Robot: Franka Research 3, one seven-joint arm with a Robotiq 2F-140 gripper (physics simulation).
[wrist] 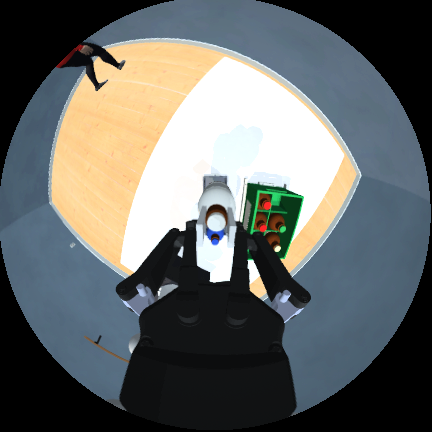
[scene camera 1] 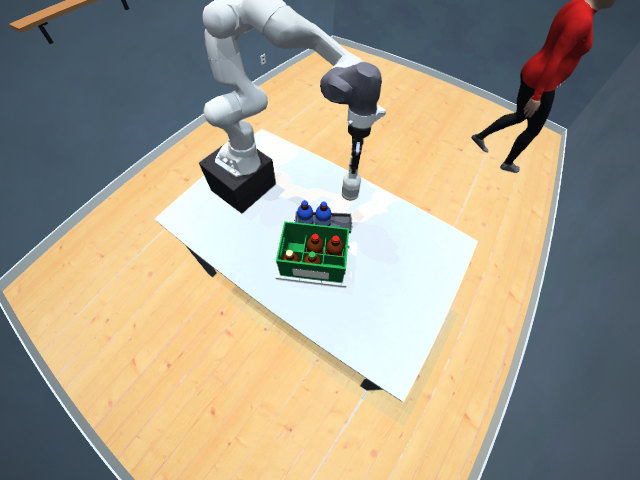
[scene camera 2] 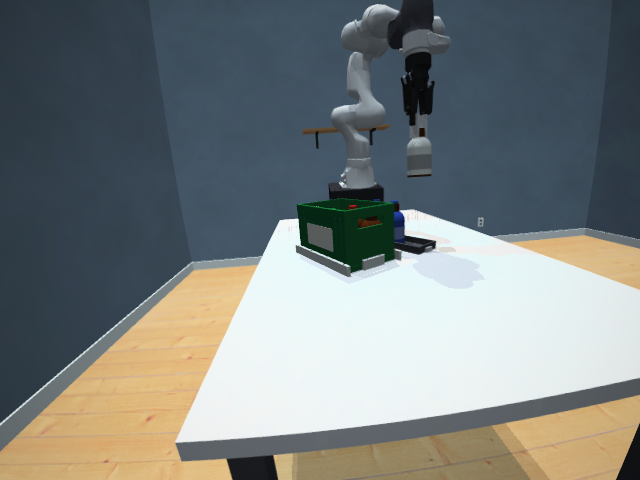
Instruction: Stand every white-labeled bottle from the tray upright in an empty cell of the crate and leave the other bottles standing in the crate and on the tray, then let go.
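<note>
My gripper (scene camera 1: pixel 353 172) (scene camera 2: pixel 419 125) (wrist: pixel 216 214) is shut on the neck of a white-labeled bottle (scene camera 1: pixel 351 188) (scene camera 2: pixel 419 156) (wrist: pixel 216 197), upright and high above the table. The dark tray (scene camera 1: pixel 343 221) (scene camera 2: pixel 419 244) (wrist: pixel 215 178) bears two blue bottles (scene camera 1: pixel 305 212) (scene camera 1: pixel 323 213). The green crate (scene camera 1: pixel 338 273) (scene camera 2: pixel 369 249) (wrist: pixel 296 216) holds two red-capped bottles (scene camera 1: pixel 314 243) (scene camera 1: pixel 335 245), a green-capped one (scene camera 1: pixel 311 258) and a cream-capped one (scene camera 1: pixel 289 256). In scene camera 1 its back-left and front-right cells look empty. Scene camera 2 hides most of the crate's inside.
The crate stands directly in front of the tray on the white table (scene camera 1: pixel 392 320) (scene camera 2: pixel 413 351), with low pale strips (scene camera 1: pixel 310 281) (scene camera 2: pixel 323 259) along its base. The arm's black base block (scene camera 1: pixel 240 188) is at the table's back left. A person in red (scene camera 1: pixel 555 51) is beyond the table.
</note>
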